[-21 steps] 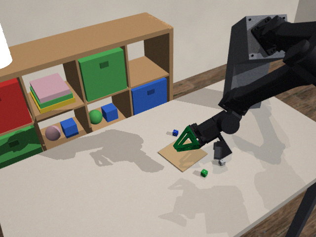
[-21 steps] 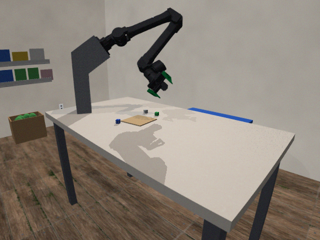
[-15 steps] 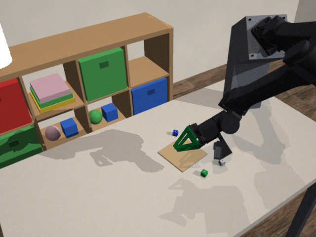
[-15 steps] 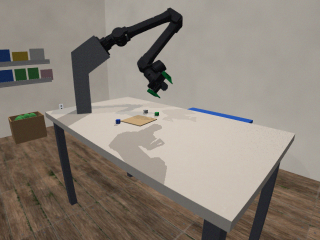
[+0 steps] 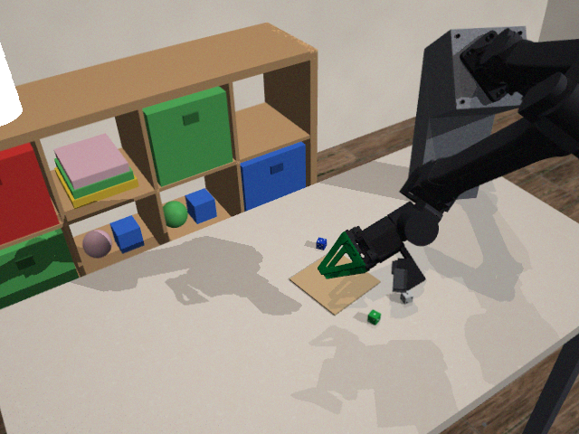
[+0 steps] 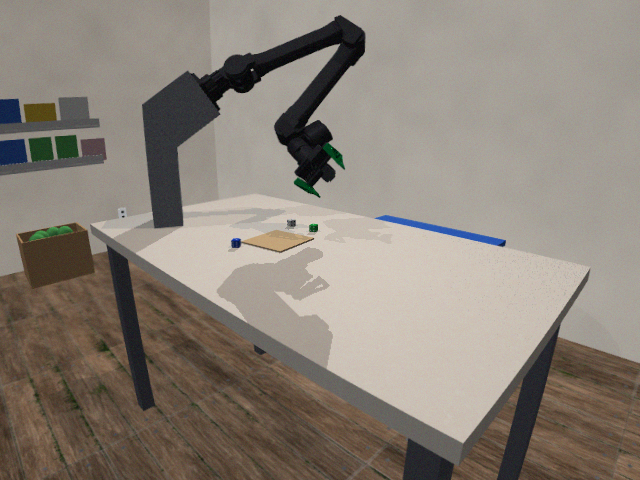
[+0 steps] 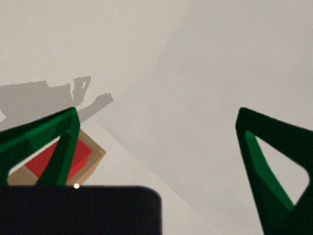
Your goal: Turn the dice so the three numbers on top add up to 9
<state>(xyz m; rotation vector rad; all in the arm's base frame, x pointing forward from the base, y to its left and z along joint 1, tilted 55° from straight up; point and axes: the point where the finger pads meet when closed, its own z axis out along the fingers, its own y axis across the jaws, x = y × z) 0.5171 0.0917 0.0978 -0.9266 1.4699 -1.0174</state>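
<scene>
Right now the blue die is 12 cm behind my hand, 22 cm to the right of it and 15 cm below it. Round my hand: tan mat 9 cm behind, 11 cm to the right, 16 cm below; green die 10 cm behind, 3 cm to the left, 15 cm below; white die 19 cm behind, 1 cm to the left, 15 cm below.
</scene>
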